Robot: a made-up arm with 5 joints. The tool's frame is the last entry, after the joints.
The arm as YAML. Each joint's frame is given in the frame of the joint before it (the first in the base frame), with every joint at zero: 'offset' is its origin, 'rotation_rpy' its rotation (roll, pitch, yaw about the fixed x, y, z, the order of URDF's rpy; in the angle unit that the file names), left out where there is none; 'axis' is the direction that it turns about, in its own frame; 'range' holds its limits. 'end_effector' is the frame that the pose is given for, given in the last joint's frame.
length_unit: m
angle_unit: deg
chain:
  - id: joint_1
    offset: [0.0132, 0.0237, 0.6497]
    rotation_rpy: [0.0, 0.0, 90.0]
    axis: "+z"
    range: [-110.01, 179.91]
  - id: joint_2
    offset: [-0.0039, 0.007, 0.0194]
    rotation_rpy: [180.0, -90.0, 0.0]
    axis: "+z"
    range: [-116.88, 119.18]
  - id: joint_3
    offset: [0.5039, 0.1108, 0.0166]
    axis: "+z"
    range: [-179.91, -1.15]
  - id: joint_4
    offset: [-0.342, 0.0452, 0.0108]
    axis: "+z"
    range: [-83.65, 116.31]
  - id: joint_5
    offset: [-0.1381, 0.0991, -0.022]
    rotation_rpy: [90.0, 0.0, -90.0]
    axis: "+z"
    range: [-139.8, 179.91]
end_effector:
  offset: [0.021, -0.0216, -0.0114]
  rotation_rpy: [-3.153, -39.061, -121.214]
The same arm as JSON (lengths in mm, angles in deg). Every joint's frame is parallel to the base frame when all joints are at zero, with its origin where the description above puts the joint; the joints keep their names.
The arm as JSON. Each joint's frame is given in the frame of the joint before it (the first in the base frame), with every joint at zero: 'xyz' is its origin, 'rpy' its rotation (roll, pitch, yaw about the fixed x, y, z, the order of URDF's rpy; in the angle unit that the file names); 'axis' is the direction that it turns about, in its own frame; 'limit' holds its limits. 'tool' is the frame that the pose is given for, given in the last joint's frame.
{"units": {"length": "mm", "angle": "deg"}, "joints": [{"name": "joint_1", "type": "revolute", "origin": {"xyz": [13.2, 23.7, 649.7], "rpy": [0.0, 0.0, 0.0]}, "axis": "+z", "limit": {"lower": -110.01, "upper": 179.91}}, {"name": "joint_2", "type": "revolute", "origin": {"xyz": [-7.0, -3.9, 19.4], "rpy": [0.0, 0.0, 0.0]}, "axis": "+y", "limit": {"lower": -116.88, "upper": 119.18}}, {"name": "joint_3", "type": "revolute", "origin": {"xyz": [110.8, 16.6, 503.9], "rpy": [0.0, 0.0, 0.0]}, "axis": "+y", "limit": {"lower": -179.91, "upper": -1.15}}, {"name": "joint_4", "type": "revolute", "origin": {"xyz": [45.2, 10.8, -342.0], "rpy": [0.0, 0.0, 0.0]}, "axis": "+y", "limit": {"lower": -83.65, "upper": 116.31}}, {"name": "joint_5", "type": "revolute", "origin": {"xyz": [99.1, -22.0, -138.1], "rpy": [0.0, 0.0, 0.0]}, "axis": "-z", "limit": {"lower": -139.8, "upper": 179.91}}], "tool": {"origin": {"xyz": [-21.0, -21.6, 11.4], "rpy": [176.85, 39.06, -58.79]}}}
